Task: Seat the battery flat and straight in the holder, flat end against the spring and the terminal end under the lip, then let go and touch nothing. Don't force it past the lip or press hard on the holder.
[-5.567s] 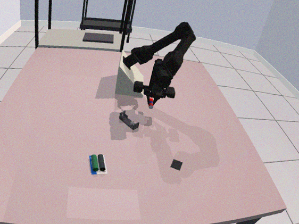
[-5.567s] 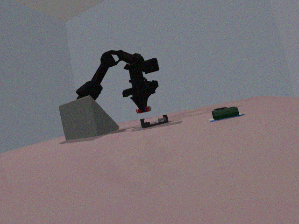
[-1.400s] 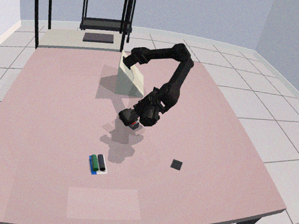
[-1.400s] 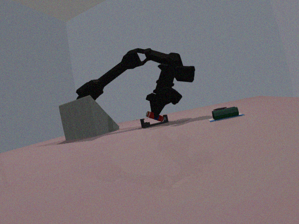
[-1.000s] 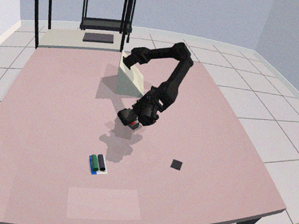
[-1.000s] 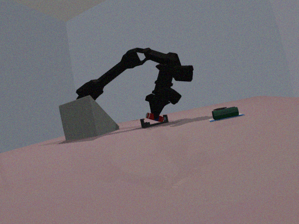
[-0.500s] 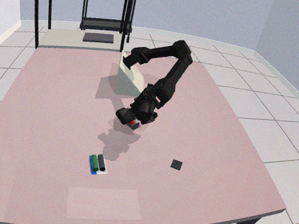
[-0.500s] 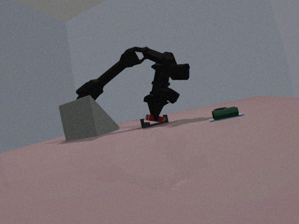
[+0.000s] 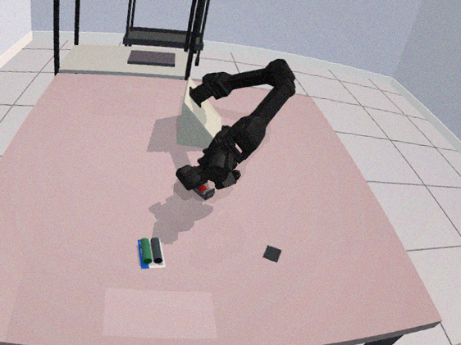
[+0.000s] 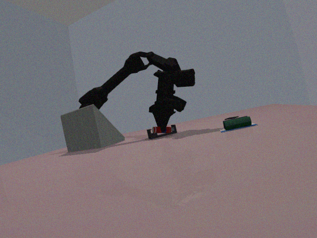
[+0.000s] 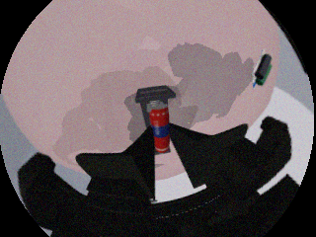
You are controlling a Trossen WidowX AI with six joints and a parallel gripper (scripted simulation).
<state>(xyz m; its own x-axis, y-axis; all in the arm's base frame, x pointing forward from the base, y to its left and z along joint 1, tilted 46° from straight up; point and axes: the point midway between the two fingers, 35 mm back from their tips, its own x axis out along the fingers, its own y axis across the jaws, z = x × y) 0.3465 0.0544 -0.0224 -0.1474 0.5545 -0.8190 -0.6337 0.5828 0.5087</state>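
Right now the battery is 10 mm above my gripper tip. From my gripper tip the other things lie so: small dark square (240 mm ahead, 180 mm to the left, 10 mm below).
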